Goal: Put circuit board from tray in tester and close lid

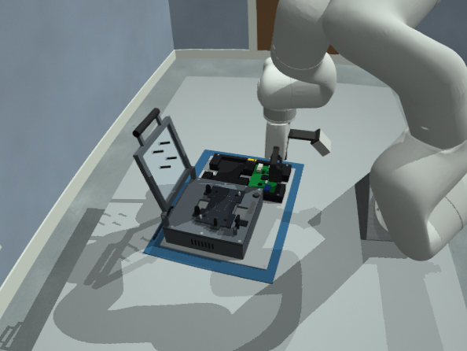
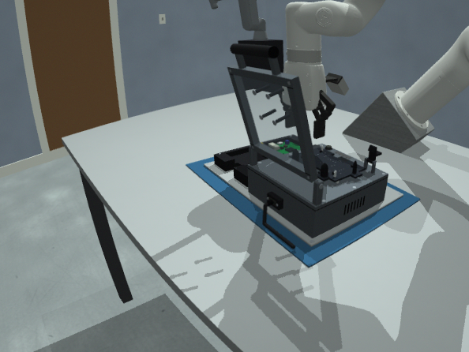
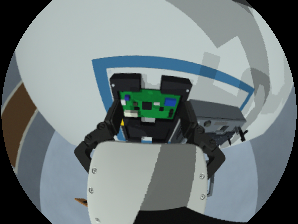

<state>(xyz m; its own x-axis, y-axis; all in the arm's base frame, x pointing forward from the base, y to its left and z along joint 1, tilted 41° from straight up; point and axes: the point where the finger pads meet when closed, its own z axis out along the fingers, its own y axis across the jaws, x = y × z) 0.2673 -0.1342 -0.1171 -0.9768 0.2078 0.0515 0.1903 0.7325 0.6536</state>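
The green circuit board is 30 mm ahead of my hand, 10 mm to the right of it and 50 mm below it. The rest, counted from my hand: pin plate 140 mm ahead, 140 mm to the left; lid 250 mm ahead, 110 mm to the left, 120 mm above; latch hook 90 mm ahead, 210 mm to the left, 20 mm above.
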